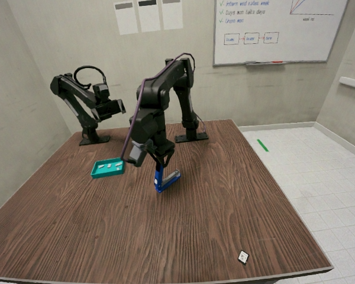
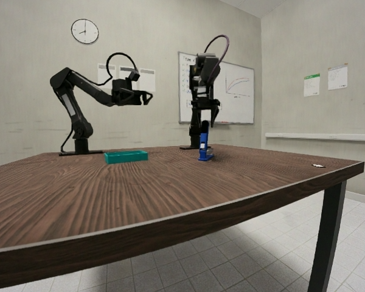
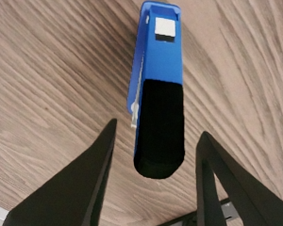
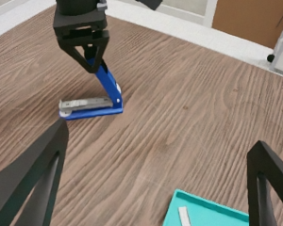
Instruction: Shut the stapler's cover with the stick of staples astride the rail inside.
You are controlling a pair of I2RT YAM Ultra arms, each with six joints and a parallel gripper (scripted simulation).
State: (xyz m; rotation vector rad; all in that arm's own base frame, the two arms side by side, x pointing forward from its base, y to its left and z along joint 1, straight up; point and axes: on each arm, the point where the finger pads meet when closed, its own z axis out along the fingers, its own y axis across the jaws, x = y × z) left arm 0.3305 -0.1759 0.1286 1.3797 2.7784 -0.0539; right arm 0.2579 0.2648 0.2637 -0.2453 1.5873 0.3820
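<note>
Right now my left hand is 8 cm above the stapler. The rest, counted from my left hand: small white tag: 26 cm ahead, 25 cm to the left, 13 cm below; then teal tray: 9 cm behind, 29 cm to the right, 12 cm below.
</note>
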